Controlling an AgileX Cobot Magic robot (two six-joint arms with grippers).
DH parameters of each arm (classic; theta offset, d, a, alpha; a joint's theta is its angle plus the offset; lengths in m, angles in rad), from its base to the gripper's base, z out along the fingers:
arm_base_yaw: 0 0.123 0 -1.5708
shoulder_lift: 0.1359 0 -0.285 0
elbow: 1.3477 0 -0.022 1.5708
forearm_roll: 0 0.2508 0 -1.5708
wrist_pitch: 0 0 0.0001 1.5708
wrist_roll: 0 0.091 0 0
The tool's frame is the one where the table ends.
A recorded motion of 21 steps. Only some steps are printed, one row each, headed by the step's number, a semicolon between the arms.
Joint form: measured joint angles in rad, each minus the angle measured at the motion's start. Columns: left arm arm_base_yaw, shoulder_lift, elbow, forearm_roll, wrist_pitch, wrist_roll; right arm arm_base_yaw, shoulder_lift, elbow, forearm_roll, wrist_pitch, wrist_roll.
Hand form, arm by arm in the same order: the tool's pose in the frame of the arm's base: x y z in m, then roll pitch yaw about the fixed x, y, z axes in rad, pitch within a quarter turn. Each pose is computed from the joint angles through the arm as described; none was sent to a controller.
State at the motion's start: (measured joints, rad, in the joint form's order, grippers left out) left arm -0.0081 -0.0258 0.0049 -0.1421 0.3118 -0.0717; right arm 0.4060 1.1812 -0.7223 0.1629 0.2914 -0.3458
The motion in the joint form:
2: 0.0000 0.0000 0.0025 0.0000 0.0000 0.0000; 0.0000 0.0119 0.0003 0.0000 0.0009 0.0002
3: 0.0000 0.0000 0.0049 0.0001 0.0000 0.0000; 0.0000 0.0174 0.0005 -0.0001 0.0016 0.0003
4: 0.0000 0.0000 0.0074 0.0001 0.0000 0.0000; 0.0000 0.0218 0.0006 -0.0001 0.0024 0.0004
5: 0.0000 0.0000 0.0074 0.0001 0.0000 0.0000; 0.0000 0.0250 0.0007 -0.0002 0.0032 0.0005
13: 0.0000 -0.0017 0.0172 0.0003 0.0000 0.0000; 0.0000 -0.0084 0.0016 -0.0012 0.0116 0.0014
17: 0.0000 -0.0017 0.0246 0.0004 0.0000 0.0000; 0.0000 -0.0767 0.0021 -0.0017 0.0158 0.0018
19: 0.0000 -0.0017 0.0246 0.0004 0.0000 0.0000; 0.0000 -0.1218 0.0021 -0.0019 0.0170 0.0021
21: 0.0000 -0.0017 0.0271 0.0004 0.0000 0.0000; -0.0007 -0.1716 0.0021 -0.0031 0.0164 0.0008
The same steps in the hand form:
2: 0.0528 -0.0044 0.1842 -2.3362 1.2754 -2.3666; 0.2221 0.1001 0.2695 -2.9530 0.8847 -2.4340
3: 0.0529 -0.0044 0.1834 -2.3422 1.2738 -2.3723; 0.2228 0.1004 0.2680 -2.9560 0.8786 -2.4363
4: 0.0529 -0.0044 0.1825 -2.3482 1.2720 -2.3780; 0.2233 0.1007 0.2669 -2.9587 0.8736 -2.4382
5: 0.0529 -0.0044 0.1825 -2.3482 1.2720 -2.3780; 0.2237 0.1008 0.2660 -2.9606 0.8697 -2.4396
13: 0.0531 -0.0044 0.1793 -2.3675 1.2663 -2.3964; 0.2186 0.0987 0.2732 -2.9497 0.8928 -2.4302
17: 0.0533 -0.0044 0.1768 -2.3843 1.2609 -2.4125; 0.2084 0.0944 0.2888 -2.9168 0.9533 -2.4033
19: 0.0533 -0.0044 0.1768 -2.3843 1.2609 -2.4125; 0.2012 0.0913 0.2988 -2.8907 0.9947 -2.3817
21: 0.0533 -0.0044 0.1760 -2.3898 1.2591 -2.4177; 0.1931 0.0876 0.3096 -2.8518 1.0409 -2.3484

